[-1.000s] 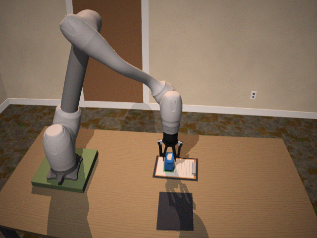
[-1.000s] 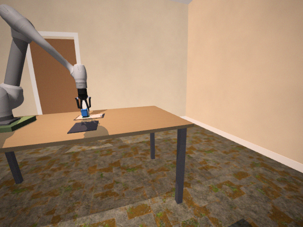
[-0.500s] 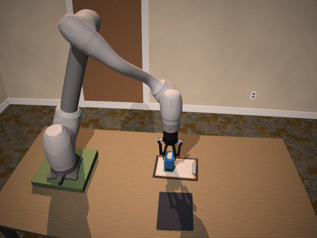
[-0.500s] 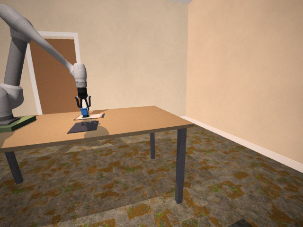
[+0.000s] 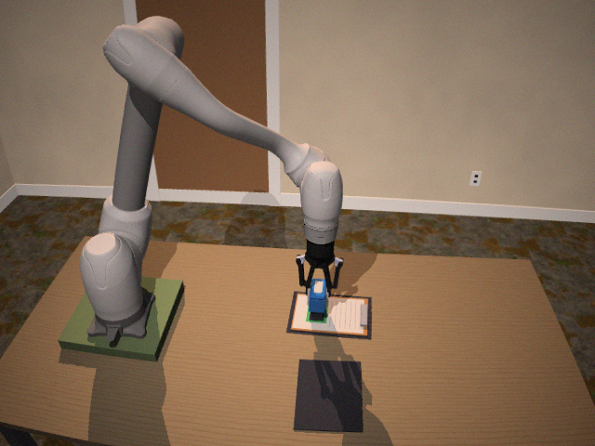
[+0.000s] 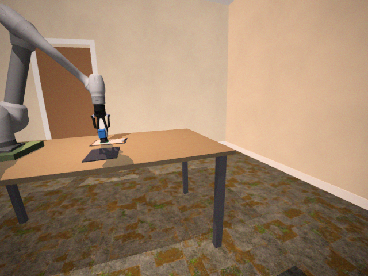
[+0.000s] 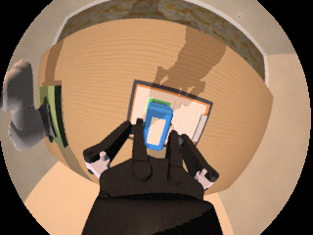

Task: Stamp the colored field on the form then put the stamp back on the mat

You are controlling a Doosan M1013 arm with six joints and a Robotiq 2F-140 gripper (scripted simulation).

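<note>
The mat is 310 mm to the right of my hand, 70 mm below it and 10 mm ahead of it. Round my hand: blue stamp: 20 mm below.
</note>
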